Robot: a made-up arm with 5 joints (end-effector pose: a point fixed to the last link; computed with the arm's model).
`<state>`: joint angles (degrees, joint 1 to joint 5).
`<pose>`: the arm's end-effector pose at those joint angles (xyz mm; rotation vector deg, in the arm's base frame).
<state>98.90 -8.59 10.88 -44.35 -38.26</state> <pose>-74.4 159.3 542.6 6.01 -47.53 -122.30</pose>
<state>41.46 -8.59 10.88 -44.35 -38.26</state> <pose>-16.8 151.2 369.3 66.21 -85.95 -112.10</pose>
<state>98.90 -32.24 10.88 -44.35 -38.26</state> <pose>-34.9 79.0 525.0 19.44 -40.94 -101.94</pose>
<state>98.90 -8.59 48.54 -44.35 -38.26</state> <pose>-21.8 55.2 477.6 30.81 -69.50 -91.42</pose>
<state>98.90 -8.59 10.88 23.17 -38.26</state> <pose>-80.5 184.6 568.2 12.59 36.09 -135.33</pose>
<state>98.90 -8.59 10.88 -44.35 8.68</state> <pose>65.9 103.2 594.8 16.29 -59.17 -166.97</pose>
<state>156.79 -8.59 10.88 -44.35 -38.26</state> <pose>40.8 144.4 685.4 -47.46 -5.10 -107.93</pose>
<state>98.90 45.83 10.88 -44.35 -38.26</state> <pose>-28.6 356.3 566.0 -34.56 -60.13 -164.73</pose>
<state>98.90 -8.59 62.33 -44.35 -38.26</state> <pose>13.3 21.4 468.3 38.92 -75.81 -78.63</pose>
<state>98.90 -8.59 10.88 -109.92 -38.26</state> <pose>-62.7 128.4 555.7 -1.97 -115.64 -76.77</pose>
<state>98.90 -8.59 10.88 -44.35 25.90</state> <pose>96.2 58.7 621.5 -17.71 53.18 155.21</pose>
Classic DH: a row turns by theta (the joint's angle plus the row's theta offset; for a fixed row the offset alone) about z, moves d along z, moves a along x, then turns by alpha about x. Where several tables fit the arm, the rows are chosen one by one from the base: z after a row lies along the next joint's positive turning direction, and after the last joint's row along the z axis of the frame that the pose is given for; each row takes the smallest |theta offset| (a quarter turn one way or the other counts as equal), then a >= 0, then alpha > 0; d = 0 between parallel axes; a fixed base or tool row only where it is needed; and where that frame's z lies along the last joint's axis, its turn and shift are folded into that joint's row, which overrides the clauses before.
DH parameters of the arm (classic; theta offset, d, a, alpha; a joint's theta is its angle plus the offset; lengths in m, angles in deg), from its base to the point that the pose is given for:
base (fixed): -7.55 0.5094 0.0925 -90.15
joint 1: 89.98 0.2357 -0.0151 82.45
joint 2: 45.07 -0.0436 -0.0288 132.48
joint 3: -48.45 -0.0193 0.0361 131.34
joint 4: -20.11 -0.3287 -0.1646 84.48
joint 5: -86.37 0.4831 -0.1692 -166.51
tool (fixed): -5.96 0.4624 0 0

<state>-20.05 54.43 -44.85 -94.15 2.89</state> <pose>-28.7 254.8 409.0 -48.34 -9.33 100.06</pose>
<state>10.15 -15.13 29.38 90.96 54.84</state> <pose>332.4 150.0 407.8 16.88 52.36 -150.82</pose>
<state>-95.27 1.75 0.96 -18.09 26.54</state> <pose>160.4 51.8 476.3 -168.82 -28.88 -8.29</pose>
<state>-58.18 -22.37 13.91 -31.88 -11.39</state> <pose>156.8 91.9 445.3 -145.08 75.52 5.56</pose>
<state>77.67 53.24 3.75 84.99 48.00</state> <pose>132.9 361.0 349.5 12.75 -107.60 59.56</pose>
